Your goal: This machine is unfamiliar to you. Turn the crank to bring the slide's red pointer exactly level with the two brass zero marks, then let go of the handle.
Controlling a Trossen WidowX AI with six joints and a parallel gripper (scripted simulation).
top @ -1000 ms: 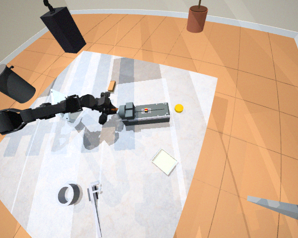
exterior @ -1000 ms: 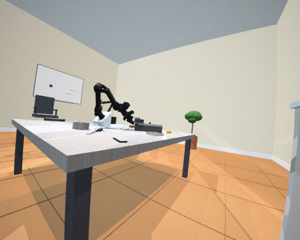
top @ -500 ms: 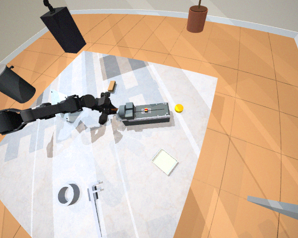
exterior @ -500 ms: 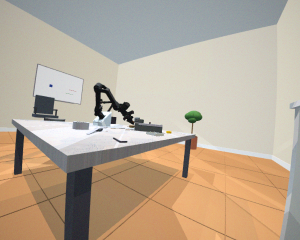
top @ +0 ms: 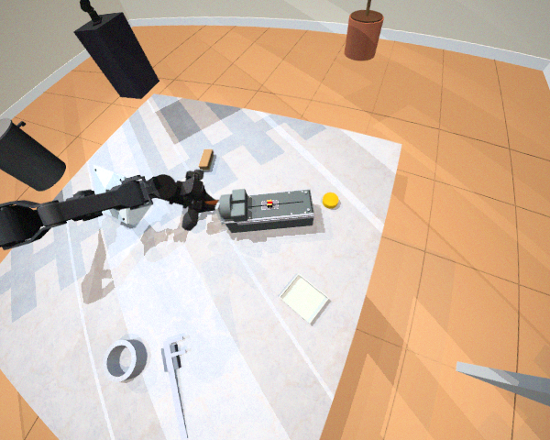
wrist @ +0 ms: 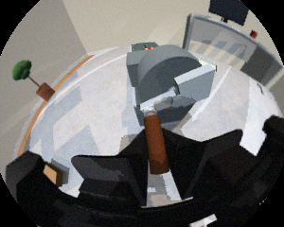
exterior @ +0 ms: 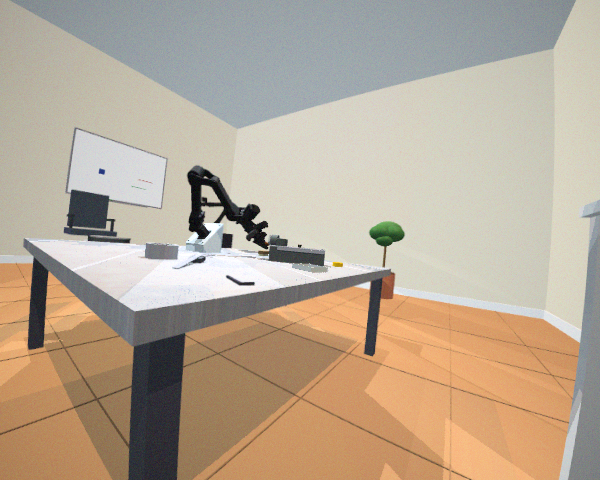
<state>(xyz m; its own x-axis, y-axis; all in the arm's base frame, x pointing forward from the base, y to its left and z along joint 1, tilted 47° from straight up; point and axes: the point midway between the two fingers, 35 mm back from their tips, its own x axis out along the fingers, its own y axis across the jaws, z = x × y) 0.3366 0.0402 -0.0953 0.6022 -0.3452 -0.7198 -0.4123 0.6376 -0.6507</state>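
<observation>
Right now my gripper tip is 20 mm past the orange-brown crank handle, 10 mm to the left of it and 20 mm below it. Also, from my gripper tip: tan block 170 mm behind, 190 mm to the left, 40 mm below; then red pointer 160 mm ahead, 40 mm to the left, 30 mm above; then yellow disc 320 mm ahead, 150 mm to the left, 40 mm below.
</observation>
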